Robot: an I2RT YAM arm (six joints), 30 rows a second.
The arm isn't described. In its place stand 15 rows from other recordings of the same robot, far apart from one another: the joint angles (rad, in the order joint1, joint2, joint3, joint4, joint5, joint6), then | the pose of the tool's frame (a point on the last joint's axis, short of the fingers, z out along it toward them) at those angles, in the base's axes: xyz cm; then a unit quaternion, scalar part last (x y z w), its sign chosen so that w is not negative.
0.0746, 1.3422, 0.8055, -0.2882, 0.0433, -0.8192 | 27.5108 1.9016 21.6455 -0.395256 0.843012 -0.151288 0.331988
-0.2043, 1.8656, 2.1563, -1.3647, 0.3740, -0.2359 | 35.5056 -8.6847 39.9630 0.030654 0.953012 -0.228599 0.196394
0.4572, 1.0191, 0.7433, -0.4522, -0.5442, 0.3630 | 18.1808 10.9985 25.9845 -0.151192 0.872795 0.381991 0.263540
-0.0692, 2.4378, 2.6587, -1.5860, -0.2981, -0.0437 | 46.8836 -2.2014 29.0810 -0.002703 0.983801 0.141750 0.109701
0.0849, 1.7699, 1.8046, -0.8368, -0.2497, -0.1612 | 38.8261 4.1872 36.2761 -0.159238 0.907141 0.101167 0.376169
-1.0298, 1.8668, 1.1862, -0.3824, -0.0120, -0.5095 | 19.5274 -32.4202 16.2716 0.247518 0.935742 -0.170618 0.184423
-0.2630, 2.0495, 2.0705, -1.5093, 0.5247, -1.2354 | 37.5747 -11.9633 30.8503 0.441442 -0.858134 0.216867 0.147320
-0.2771, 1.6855, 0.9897, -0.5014, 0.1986, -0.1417 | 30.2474 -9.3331 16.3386 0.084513 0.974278 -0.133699 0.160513
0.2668, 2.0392, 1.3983, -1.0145, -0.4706, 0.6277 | 34.5427 11.1145 14.5318 -0.184070 -0.954030 -0.192230 0.137817
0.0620, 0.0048, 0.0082, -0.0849, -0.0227, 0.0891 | 10.9761 0.7624 16.6680 0.002272 0.735316 0.059471 0.675106
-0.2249, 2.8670, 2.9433, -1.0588, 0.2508, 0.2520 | 55.7599 -13.6625 17.3339 0.259512 0.914103 -0.115791 0.289244
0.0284, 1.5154, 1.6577, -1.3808, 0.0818, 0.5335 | 27.5083 0.4905 36.7744 0.252775 0.952456 0.007073 0.169949
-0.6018, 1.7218, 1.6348, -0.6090, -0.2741, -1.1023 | 32.8660 -21.4028 34.3564 -0.278296 0.855079 -0.234325 0.369435
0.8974, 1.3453, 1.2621, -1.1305, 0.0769, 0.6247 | 15.7041 19.2459 30.7663 -0.126904 0.975176 0.095005 0.154598
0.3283, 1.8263, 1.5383, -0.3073, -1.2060, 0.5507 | 37.7813 16.3827 30.8253 -0.183389 0.752593 0.617606 0.136143
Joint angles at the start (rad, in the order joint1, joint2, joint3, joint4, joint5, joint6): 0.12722, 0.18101, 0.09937, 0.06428, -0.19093, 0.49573
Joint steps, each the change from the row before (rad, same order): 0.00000, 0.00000, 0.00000, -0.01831, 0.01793, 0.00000; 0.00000, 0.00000, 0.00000, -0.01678, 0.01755, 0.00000; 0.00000, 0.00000, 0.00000, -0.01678, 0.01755, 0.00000; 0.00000, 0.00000, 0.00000, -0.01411, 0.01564, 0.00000; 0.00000, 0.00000, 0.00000, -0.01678, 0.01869, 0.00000; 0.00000, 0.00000, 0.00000, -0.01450, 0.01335, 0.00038; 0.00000, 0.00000, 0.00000, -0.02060, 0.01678, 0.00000; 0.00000, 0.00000, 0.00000, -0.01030, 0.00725, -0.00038; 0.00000, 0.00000, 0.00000, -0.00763, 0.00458, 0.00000; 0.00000, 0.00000, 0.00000, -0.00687, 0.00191, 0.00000
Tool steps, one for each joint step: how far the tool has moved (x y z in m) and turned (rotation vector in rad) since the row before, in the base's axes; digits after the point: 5 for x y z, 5 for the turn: 0.00014, -0.00061, -0.00200, -0.00279, 0.01810, -0.01792; 0.00010, -0.00061, -0.00183, -0.00290, 0.01655, -0.01753; 0.00006, -0.00062, -0.00183, -0.00319, 0.01651, -0.01752; 0.00002, -0.00055, -0.00154, -0.00297, 0.01384, -0.01559; -0.00001, -0.00067, -0.00183, -0.00383, 0.01643, -0.01861; -0.00006, -0.00048, -0.00158, -0.00289, 0.01429, -0.01331; -0.00016, -0.00062, -0.00224, -0.00469, 0.02017, -0.01665; -0.00011, -0.00027, -0.00112, -0.00268, 0.01001, -0.00713; -0.00009, -0.00018, -0.00083, -0.00164, 0.00748, -0.00453; -0.00010, -0.00008, -0.00074, -0.00117, 0.00678, -0.00189
